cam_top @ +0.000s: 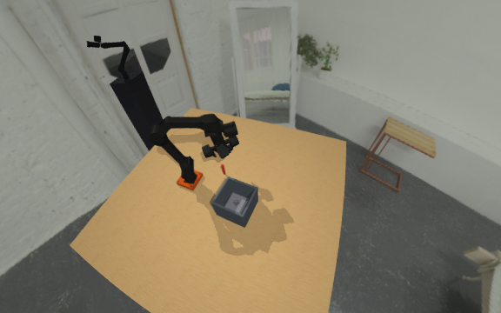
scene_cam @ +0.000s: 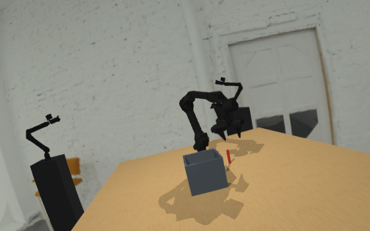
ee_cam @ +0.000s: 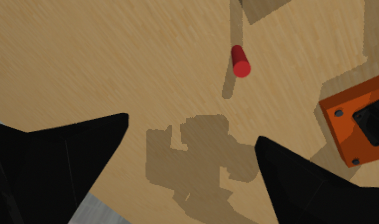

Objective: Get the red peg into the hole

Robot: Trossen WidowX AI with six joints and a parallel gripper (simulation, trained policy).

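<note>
The red peg is 4 cm to the right of my gripper tip and 9 cm below it. Round my gripper tip: plate 12 cm ahead, 24 cm to the right, 9 cm below.
</note>
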